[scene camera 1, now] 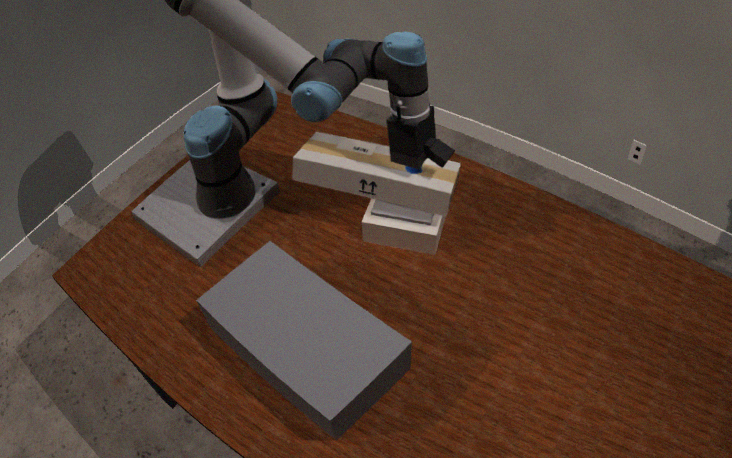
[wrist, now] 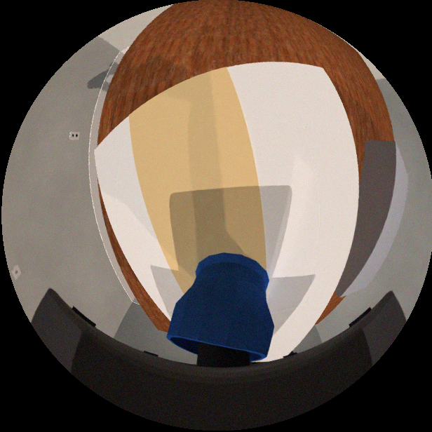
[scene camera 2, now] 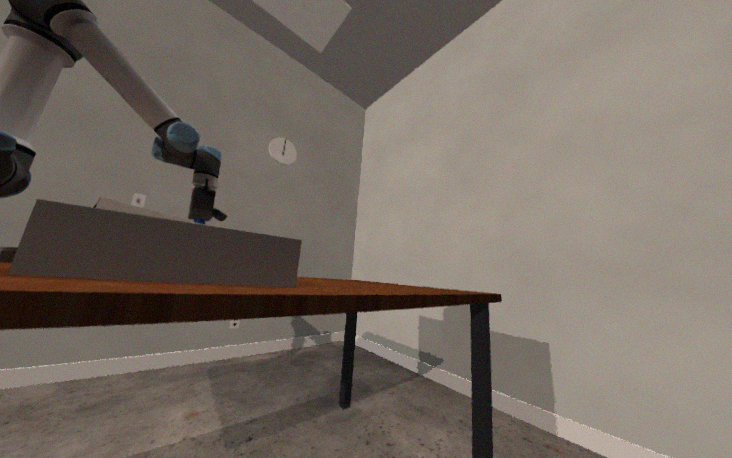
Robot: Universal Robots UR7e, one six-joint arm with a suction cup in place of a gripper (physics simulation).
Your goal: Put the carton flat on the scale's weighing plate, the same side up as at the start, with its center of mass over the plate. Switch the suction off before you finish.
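Where they show: hand at its tool point: (scene camera 1: 415, 172); arm's base at its link origin: (scene camera 1: 225, 195).
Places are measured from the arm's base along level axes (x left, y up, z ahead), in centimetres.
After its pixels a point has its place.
The long white carton (scene camera 1: 329, 170) {x 7.6, y 12.9, z 27.3 cm} (scene camera 2: 116, 205) {x 6.4, y 13.2, z 22.3 cm} (wrist: 300, 125) has a tan tape strip on top, and the arrows on its side point up. It looks about level. My blue suction cup (scene camera 1: 413, 169) (scene camera 2: 199, 220) (wrist: 232, 265) touches its top near the right end in scene camera 1, on the tape, and holds it. Below that end is the white scale (scene camera 1: 402, 237) {x 8.7, y 0.3, z 43.6 cm} with its grey weighing plate (scene camera 1: 402, 211) {x 11.8, y 4.5, z 41.9 cm}, whose front strip shows. The carton hides the rest of the plate, and its left part reaches well past the scale. Whether it touches the plate cannot be told.
A large grey block (scene camera 1: 307, 329) {x -22.9, y 6.6, z 42.8 cm} (scene camera 2: 161, 248) {x -31.9, y 1.8, z 34.4 cm} (wrist: 377, 210) lies on the wooden table (scene camera 1: 512, 324) {x 2.1, y -3.3, z 72.8 cm} in front of the scale and carton. The arm's grey base plate (scene camera 1: 167, 216) {x -13.0, y -0.1, z -9.4 cm} is at the left. The wall with a socket (scene camera 1: 636, 151) is behind the table.
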